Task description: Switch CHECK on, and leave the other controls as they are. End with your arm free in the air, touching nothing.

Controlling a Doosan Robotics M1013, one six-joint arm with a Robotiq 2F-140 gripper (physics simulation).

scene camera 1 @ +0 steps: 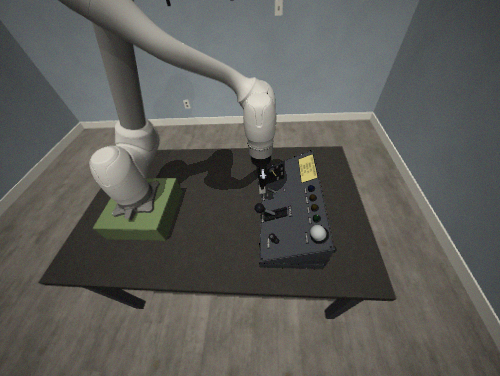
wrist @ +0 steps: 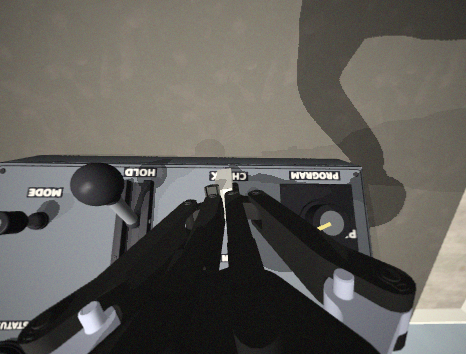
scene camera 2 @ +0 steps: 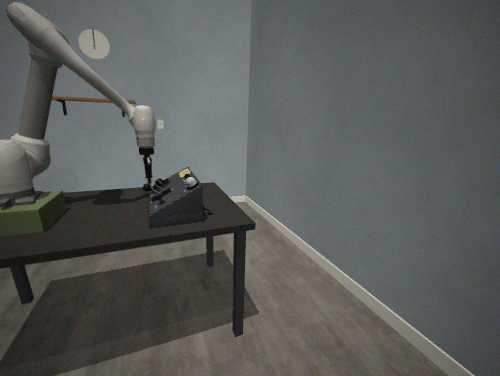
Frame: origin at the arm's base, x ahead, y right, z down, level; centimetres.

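Where they show: gripper, between the fingertips: point(scene camera 1: 262, 192) point(wrist: 226, 180); arm's base, origin of its link: point(scene camera 1: 137, 198) point(scene camera 2: 14, 200).
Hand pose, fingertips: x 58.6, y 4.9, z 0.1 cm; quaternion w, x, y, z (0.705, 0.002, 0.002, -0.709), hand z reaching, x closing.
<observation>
Each offset is from my fingertips to the top centre of the thing. "spot": to the spot under its first point.
The dark sloped control panel point(scene camera 1: 295, 247) point(scene camera 2: 182, 210) point(wrist: 60, 260) stands on the table. My gripper point(scene camera 1: 262, 190) point(scene camera 2: 149, 181) point(wrist: 226, 180) is shut and empty, pointing down at the panel's low edge. In the wrist view its pale fingertips cover part of the CHECK label {dz +3.4, dx +0.7, dy -0.3 cm} point(wrist: 239, 176). The CHECK switch's lever is hidden behind the fingers in the wrist view, and its position cannot be told. Whether the fingertips touch the switch or the panel is not clear.
The HOLD lever's black ball {dz -6.1, dx -2.6, dy +11.4 cm} point(scene camera 1: 259, 208) point(scene camera 2: 147, 187) point(wrist: 97, 184) stands up close beside the fingers. The PROGRAM knob {dz -2.6, dx +6.3, dy -11.5 cm} point(wrist: 331, 222) is on their other side. The MODE switch {dz -3.6, dx +1.6, dy +24.2 cm} point(scene camera 1: 273, 238) point(wrist: 17, 221), a white dome {spot: dz -11.0, dx +15.1, dy +28.5 cm} point(scene camera 1: 318, 232) point(scene camera 2: 190, 181) and a yellow label {spot: dz -6.7, dx +21.9, dy -5.0 cm} point(scene camera 1: 308, 168) point(scene camera 2: 185, 172) are also on the panel.
</observation>
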